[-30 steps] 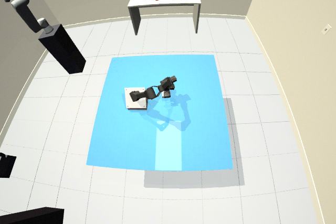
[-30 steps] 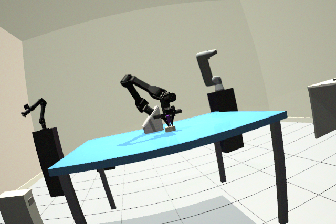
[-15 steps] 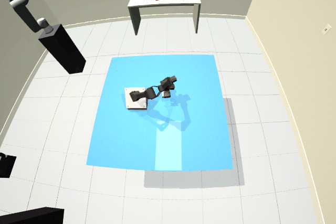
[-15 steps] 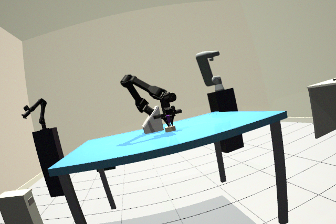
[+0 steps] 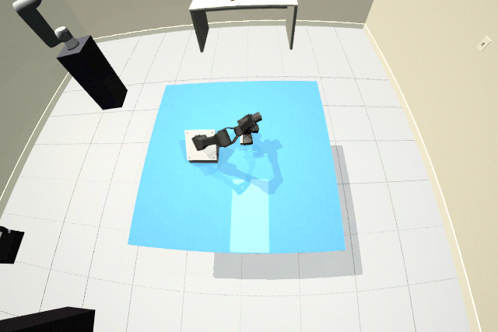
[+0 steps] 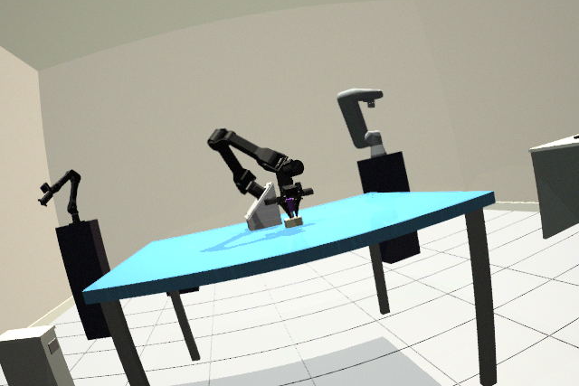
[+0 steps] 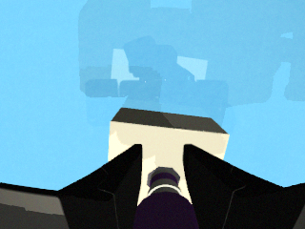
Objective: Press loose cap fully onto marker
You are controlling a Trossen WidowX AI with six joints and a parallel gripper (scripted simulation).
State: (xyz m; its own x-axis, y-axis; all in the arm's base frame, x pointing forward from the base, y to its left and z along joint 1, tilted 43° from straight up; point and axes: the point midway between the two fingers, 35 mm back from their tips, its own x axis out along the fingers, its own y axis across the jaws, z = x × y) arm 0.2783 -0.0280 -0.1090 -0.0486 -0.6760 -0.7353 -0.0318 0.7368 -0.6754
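The marker cap lies 5 cm above my gripper tip and 2 cm behind it. From my gripper tip the other things lie so: holder block 2 cm below, 2 cm behind.
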